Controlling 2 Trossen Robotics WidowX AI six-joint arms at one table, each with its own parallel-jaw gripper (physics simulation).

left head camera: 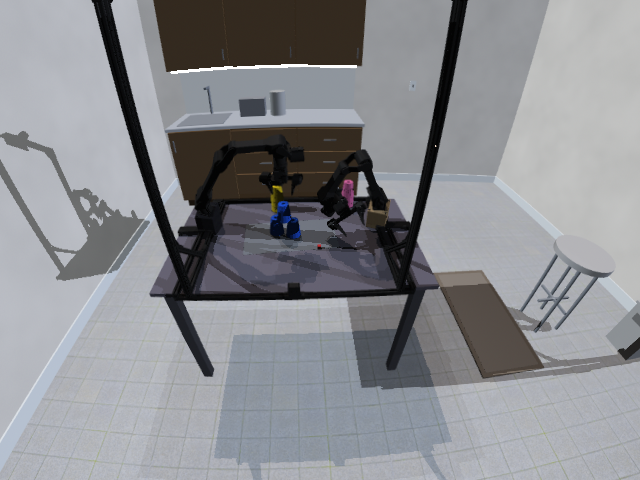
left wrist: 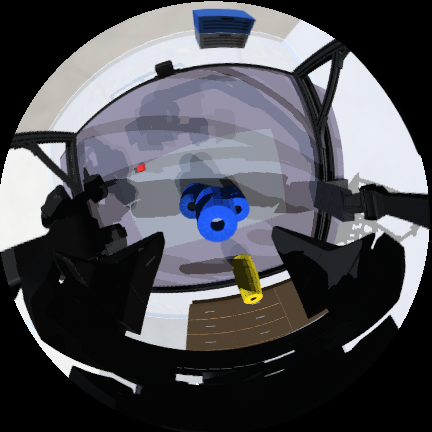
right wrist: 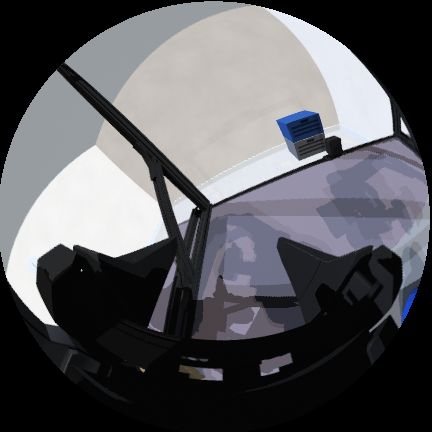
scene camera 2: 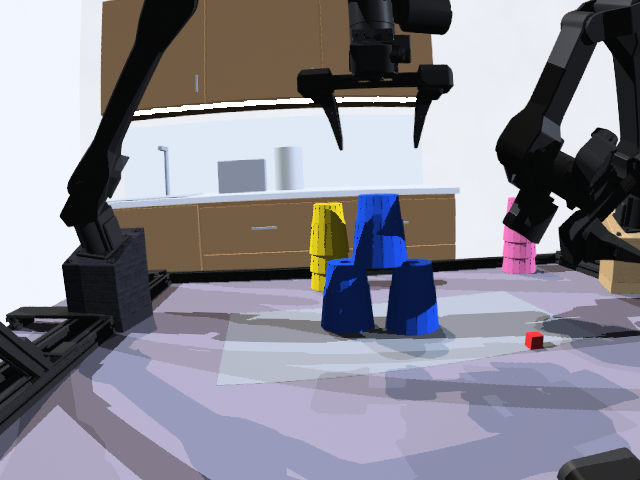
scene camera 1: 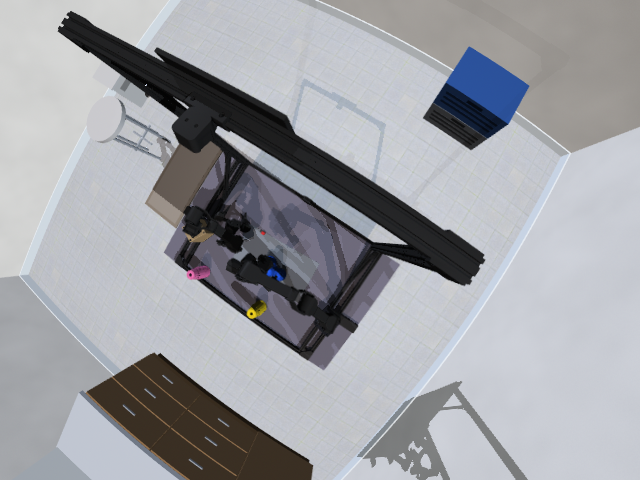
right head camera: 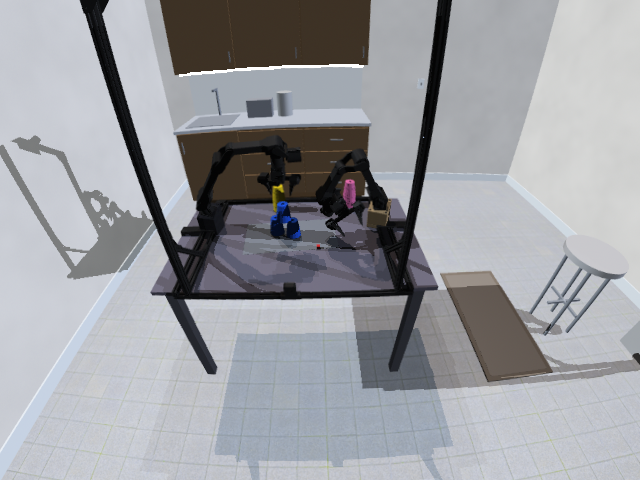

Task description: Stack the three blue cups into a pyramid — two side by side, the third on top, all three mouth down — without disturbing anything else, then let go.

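Frame: origin at the left arm's base, x down, y left, z ahead, level; metres.
Seen in the pictures: left gripper, fingertip midpoint: (left head camera: 282,194) (left wrist: 219,234) (scene camera 2: 378,149) (right head camera: 280,195); right gripper, fingertip midpoint: (left head camera: 355,230) (left wrist: 70,176) (right wrist: 228,242) (scene camera 1: 238,208) (right head camera: 353,230); left arm's base, origin of the base link: (left head camera: 206,209) (left wrist: 347,204) (scene camera 2: 103,245) (scene camera 1: 327,323) (right head camera: 208,210); right arm's base, origin of the base link: (left head camera: 379,205) (scene camera 2: 634,222) (scene camera 1: 193,230) (right head camera: 379,204).
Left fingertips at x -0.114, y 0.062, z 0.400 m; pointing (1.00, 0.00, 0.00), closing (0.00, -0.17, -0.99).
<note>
Offsets run from my left fingertips to a thing's top centre. Level surfaces: height alone.
Two blue cups, the left one @(dz -0.048, dx +0.144, dy +0.016 m) (scene camera 2: 347,299) (left head camera: 276,226) and the right one @(dz +0.039, dx +0.144, dy +0.021 m) (scene camera 2: 412,299) (left head camera: 293,228), stand mouth down side by side on the pale mat @(dx +0.232 m) (scene camera 2: 268,356), bases slightly apart in scene camera 2. The third blue cup @(dz -0.003, dx +0.057, dy +0.013 m) (scene camera 2: 379,232) (left head camera: 282,212) (left wrist: 217,236) rests mouth down and upright across their tops. My left gripper (scene camera 2: 378,148) (left wrist: 219,234) is open and empty, pointing down above the top cup without touching it. My right gripper (right wrist: 228,242) (right head camera: 351,229) is open and empty, to the right of the cups in the right head camera.
A yellow cup stack @(dz -0.135, dx +0.080, dy +0.221 m) (scene camera 2: 328,232) (left wrist: 245,275) stands behind the blue cups. A pink cup stack (scene camera 2: 519,258) (left head camera: 347,193) stands at the back right, near a wooden box (left head camera: 377,217). A small red cube @(dz +0.192, dx +0.216, dy -0.040 m) (scene camera 2: 532,341) (left wrist: 141,168) lies right of the blue cups in scene camera 2.
</note>
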